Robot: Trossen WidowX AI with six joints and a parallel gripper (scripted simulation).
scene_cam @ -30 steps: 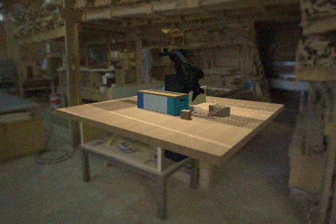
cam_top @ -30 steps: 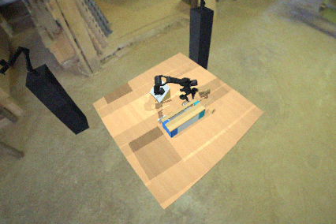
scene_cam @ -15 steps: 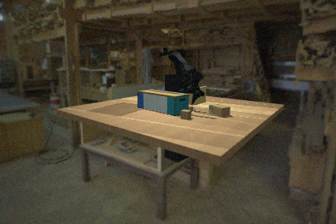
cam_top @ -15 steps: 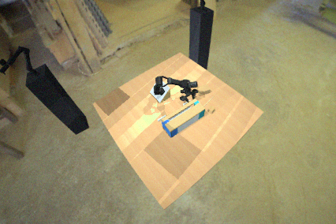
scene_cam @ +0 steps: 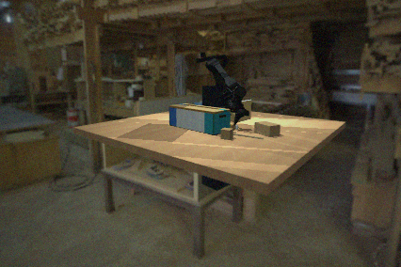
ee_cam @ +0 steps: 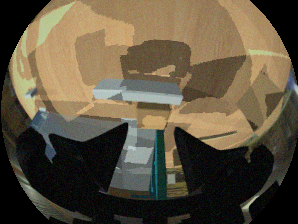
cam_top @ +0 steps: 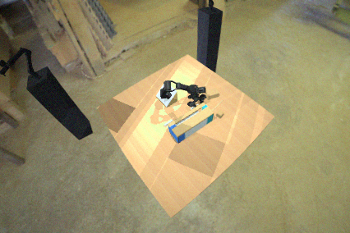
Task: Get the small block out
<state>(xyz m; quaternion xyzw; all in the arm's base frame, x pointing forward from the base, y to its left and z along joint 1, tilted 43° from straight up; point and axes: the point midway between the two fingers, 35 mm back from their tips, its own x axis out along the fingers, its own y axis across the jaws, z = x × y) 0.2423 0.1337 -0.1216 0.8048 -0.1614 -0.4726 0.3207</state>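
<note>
The small tan block lies 20 mm behind my gripper tip and 10 mm below it. Round my gripper tip: larger tan block: 70 mm behind, 210 mm to the left; box: 70 mm ahead, 170 mm to the right, 30 mm above.
</note>
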